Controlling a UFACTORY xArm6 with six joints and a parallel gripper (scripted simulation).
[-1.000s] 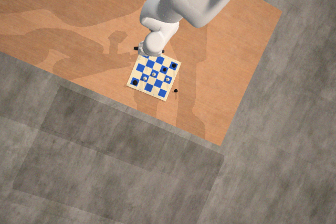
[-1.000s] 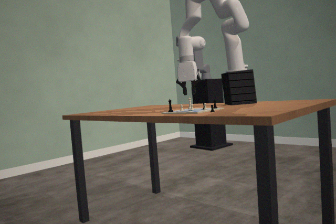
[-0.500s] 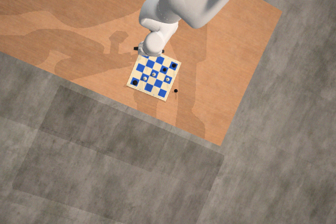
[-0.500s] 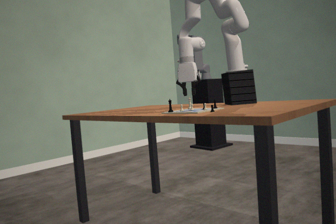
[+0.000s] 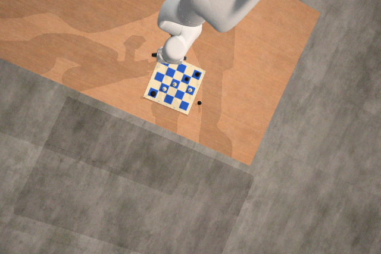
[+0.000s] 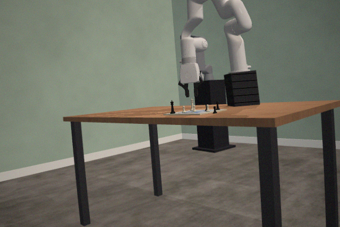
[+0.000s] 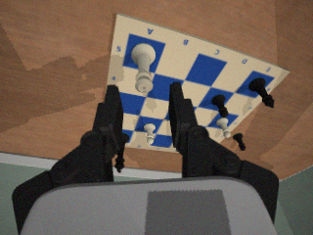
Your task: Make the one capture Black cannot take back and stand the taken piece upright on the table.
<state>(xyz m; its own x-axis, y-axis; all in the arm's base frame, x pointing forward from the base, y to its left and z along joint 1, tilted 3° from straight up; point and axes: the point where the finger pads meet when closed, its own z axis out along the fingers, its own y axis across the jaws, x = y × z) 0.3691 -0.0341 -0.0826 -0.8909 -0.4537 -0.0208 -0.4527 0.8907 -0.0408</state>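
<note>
My gripper is now 60 mm above the tall white piece. From my hand the other things lie so: blue-and-cream chessboard: 70 mm ahead, 90 mm to the left, 90 mm below; then tall black piece: 160 mm ahead, 30 mm to the left, 60 mm below.
</note>
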